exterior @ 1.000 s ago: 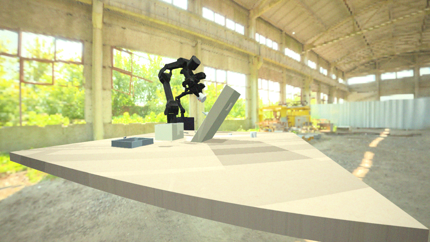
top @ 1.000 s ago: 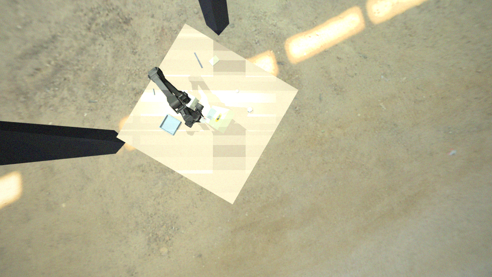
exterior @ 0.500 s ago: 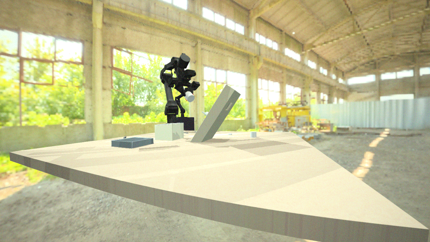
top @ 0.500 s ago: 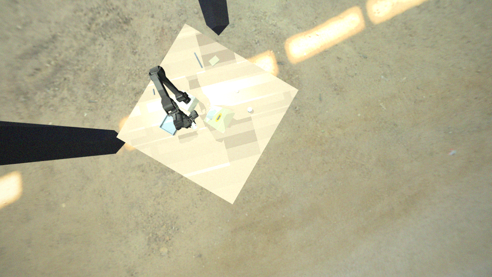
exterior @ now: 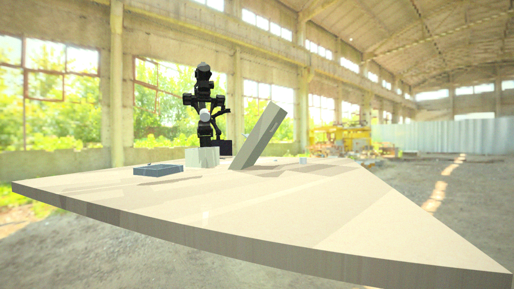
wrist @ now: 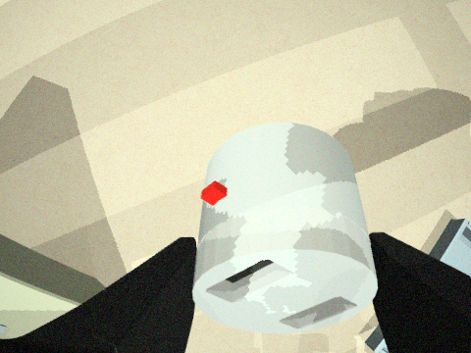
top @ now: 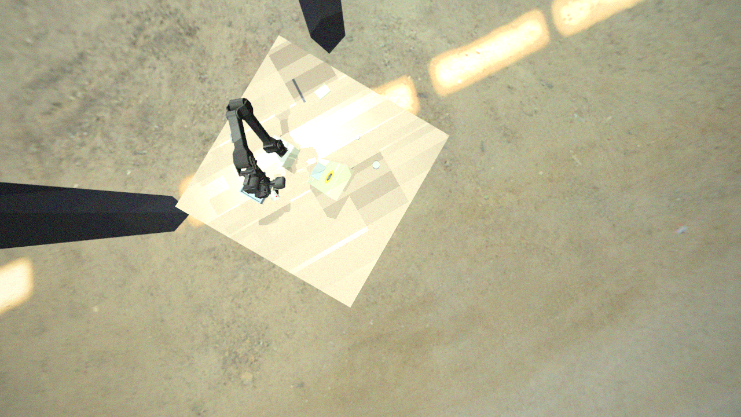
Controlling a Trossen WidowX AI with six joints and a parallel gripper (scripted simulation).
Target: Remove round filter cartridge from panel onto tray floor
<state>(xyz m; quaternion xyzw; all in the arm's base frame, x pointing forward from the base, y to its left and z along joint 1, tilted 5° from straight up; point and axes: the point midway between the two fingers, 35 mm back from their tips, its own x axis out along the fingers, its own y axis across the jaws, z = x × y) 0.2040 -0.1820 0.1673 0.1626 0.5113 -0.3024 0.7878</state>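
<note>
Now: gripper tip 25 cm above the blue-grey tray, 21 cm past it and 9 cm to the left of it. From my gripper tip the other things lie so: round filter cartridge (right at my gripper tip); then white square (65 cm to the left, 30 cm behind, 25 cm below); then service panel (25 cm to the left, 12 cm ahead, 10 cm below).
</note>
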